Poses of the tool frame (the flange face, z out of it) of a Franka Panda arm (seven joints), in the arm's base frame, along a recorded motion.
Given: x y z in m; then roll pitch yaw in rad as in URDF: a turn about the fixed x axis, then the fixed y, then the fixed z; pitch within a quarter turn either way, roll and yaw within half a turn.
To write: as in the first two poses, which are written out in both.
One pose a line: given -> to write
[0.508 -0.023 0.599 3.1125 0.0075 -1.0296] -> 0.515 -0.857 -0.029 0.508; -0.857 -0.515 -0.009 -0.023; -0.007 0.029 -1.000 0.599; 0 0 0 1
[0.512 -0.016 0.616 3.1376 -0.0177 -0.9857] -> 0.552 -0.834 0.006 0.512; -0.834 -0.552 -0.017 -0.016; 0.018 0.004 -1.000 0.616; 0 0 0 1
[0.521 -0.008 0.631 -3.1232 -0.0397 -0.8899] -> 0.629 -0.776 0.039 0.521; -0.776 -0.630 -0.019 -0.008; 0.040 -0.018 -0.999 0.631; 0 0 0 1
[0.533 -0.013 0.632 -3.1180 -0.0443 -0.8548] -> 0.656 -0.754 0.047 0.533; -0.754 -0.657 -0.018 -0.013; 0.044 -0.024 -0.999 0.632; 0 0 0 1
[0.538 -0.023 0.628 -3.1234 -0.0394 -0.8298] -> 0.674 -0.737 0.040 0.538; -0.737 -0.675 -0.017 -0.023; 0.039 -0.018 -0.999 0.628; 0 0 0 1
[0.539 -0.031 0.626 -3.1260 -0.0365 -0.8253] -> 0.678 -0.734 0.036 0.539; -0.734 -0.679 -0.016 -0.031; 0.036 -0.016 -0.999 0.626; 0 0 0 1
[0.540 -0.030 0.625 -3.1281 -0.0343 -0.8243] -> 0.679 -0.734 0.033 0.540; -0.734 -0.679 -0.016 -0.030; 0.034 -0.013 -0.999 0.625; 0 0 0 1
